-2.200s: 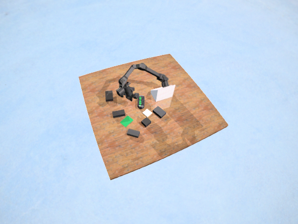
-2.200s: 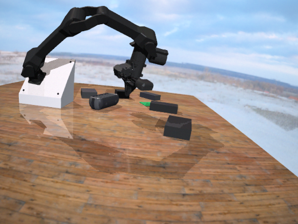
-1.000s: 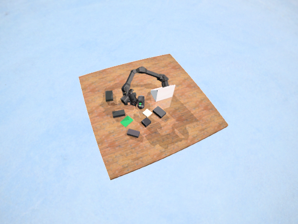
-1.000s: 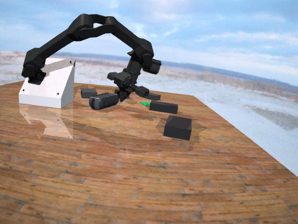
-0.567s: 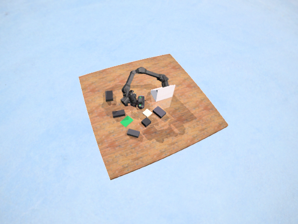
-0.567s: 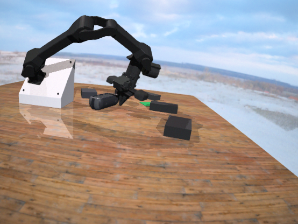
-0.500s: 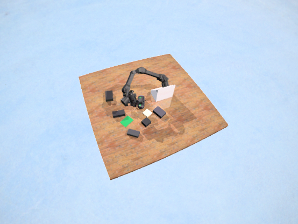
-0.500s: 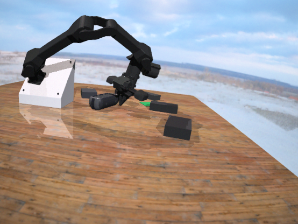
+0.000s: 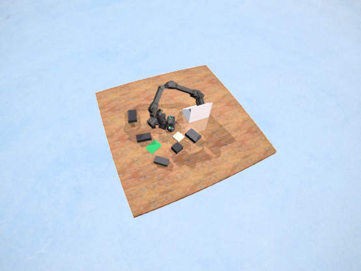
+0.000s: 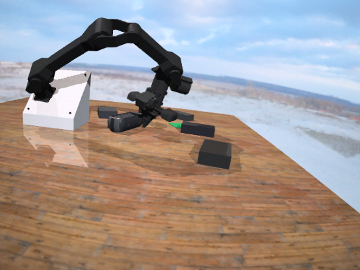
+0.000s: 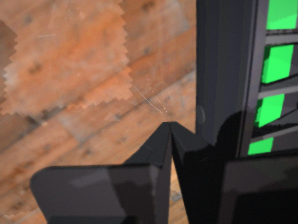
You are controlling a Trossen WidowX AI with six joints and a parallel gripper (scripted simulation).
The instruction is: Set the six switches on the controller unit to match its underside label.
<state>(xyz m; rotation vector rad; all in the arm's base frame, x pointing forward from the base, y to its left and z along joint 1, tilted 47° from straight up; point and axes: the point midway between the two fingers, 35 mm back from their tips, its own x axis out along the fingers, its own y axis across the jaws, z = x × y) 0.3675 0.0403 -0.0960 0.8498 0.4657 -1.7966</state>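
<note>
Right now the white tile is 8 cm behind my gripper tip and 10 cm to the left of it. Also, from my gripper tip: green tile 14 cm ahead, 13 cm to the left; dark block 24 cm ahead, 22 cm to the right, 1 cm above.
</note>
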